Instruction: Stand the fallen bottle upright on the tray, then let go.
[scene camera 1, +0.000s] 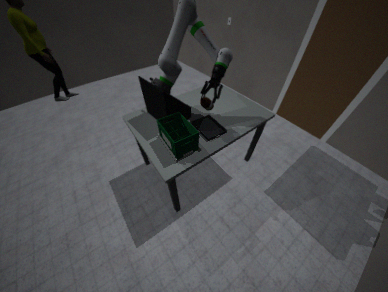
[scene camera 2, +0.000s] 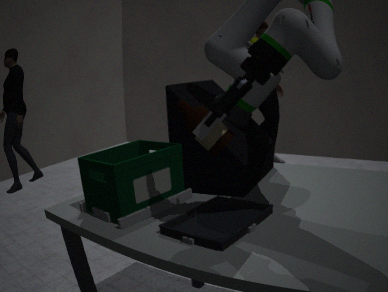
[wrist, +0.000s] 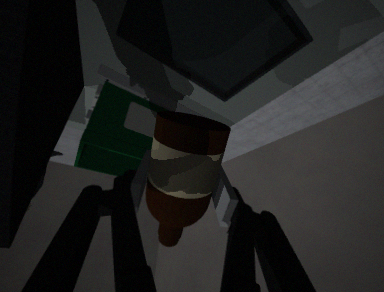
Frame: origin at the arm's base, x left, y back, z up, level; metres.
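Seen in the pictures: gripper, fingertip midpoint: (scene camera 1: 205, 105) (scene camera 2: 201, 133); arm's base, link origin: (scene camera 1: 162, 89) (scene camera 2: 230, 112).
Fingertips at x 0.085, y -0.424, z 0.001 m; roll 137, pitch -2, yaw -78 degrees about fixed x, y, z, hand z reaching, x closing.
Offsets run from my fingertips to a thing's top centre. "spot": to the spot under its first point. Level surfaces: height alone.
The brown bottle (scene camera 1: 206, 103) (scene camera 2: 223, 131) (wrist: 186, 172) with a cream label is held in the air above the table, clear of the tray. It is tilted, its neck pointing up and to the left and its base down and to the right in the scene camera 2 view. My gripper (scene camera 1: 209, 100) (scene camera 2: 212, 132) (wrist: 182, 167) is shut on it, one pad on each side of the label and lower shoulder in the wrist view. The black tray @(spot: dx +0.059, dy -0.044, dz -0.230 m) (scene camera 1: 212, 128) (scene camera 2: 220, 223) (wrist: 215, 47) lies flat on the table. Part of the bottle is hidden by a finger in the scene camera 2 view.
A green crate @(dx -0.254, dy +0.029, dz -0.060 m) (scene camera 1: 186, 145) (scene camera 2: 105, 187) (wrist: 107, 120) stands beside the tray between low light brackets. A tall black housing (scene camera 1: 151, 97) (scene camera 2: 190, 170) rises behind, near the arm's base. The table @(dz -0.235 m) (scene camera 1: 245, 112) (scene camera 2: 345, 200) carries them. A person in yellow (scene camera 1: 30, 37) stands beyond.
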